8 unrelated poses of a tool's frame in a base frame.
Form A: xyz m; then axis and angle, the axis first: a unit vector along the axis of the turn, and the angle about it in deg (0 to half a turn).
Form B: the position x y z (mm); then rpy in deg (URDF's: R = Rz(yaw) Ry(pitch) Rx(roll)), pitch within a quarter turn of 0, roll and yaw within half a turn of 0. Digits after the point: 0 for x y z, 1 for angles.
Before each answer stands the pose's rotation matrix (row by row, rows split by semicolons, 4 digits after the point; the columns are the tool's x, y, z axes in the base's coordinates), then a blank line. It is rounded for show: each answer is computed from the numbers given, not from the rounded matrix.
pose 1, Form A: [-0.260 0.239 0.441 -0.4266 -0.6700 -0.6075 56.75]
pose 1, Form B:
0.6305 0.6372 -0.4433; -0.3789 0.7511 0.5406; 0.6774 -0.1729 0.7150

[-260 239 441 -13.6 -42.6 -31.0]
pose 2, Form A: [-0.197 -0.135 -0.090 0.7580 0.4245 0.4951 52.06]
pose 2, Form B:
0.8362 -0.2665 0.4794; 0.5144 0.6843 -0.5169; -0.1902 0.6788 0.7093

[-197 -135 -90 43.7 11.0 31.6]
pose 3, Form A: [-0.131 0.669 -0.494 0.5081 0.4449 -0.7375 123.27]
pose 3, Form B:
-0.1488 0.9667 -0.2083; -0.2666 -0.2421 -0.9329; -0.9523 -0.0833 0.2937

[-131 669 -494 -15.8 72.2 -119.2]
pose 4, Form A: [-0.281 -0.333 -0.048 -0.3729 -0.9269 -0.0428 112.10]
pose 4, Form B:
-0.1849 0.5153 -0.8368; 0.4360 0.8061 0.4001; 0.8808 -0.2909 -0.3737

[-281 -333 -48 -142.1 -61.7 113.0]
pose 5, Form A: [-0.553 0.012 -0.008 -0.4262 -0.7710 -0.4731 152.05]
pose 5, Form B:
-0.5412 0.8407 0.0184; 0.3972 0.2363 0.8868; 0.7412 0.4873 -0.4618

[-553 12 -8 133.5 -47.8 143.7]
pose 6, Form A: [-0.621 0.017 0.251 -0.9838 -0.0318 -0.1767 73.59]
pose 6, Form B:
0.9769 0.1919 0.0942; -0.1470 0.2832 0.9477; 0.1552 -0.9396 0.3049

[-621 17 251 -72.0 -8.9 -8.6]
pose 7, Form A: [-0.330 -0.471 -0.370 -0.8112 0.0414 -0.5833 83.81]
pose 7, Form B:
0.6949 0.5499 0.4633; -0.6099 0.1094 0.7849; 0.3810 -0.8280 0.4114

[-330 -471 -370 -63.6 -22.4 -41.3]
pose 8, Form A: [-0.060 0.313 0.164 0.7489 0.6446 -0.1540 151.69]
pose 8, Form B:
0.1741 0.9807 0.0888; 0.8346 -0.0991 -0.5418; -0.5225 0.1685 -0.8358

[-60 313 164 168.6 31.5 78.2]
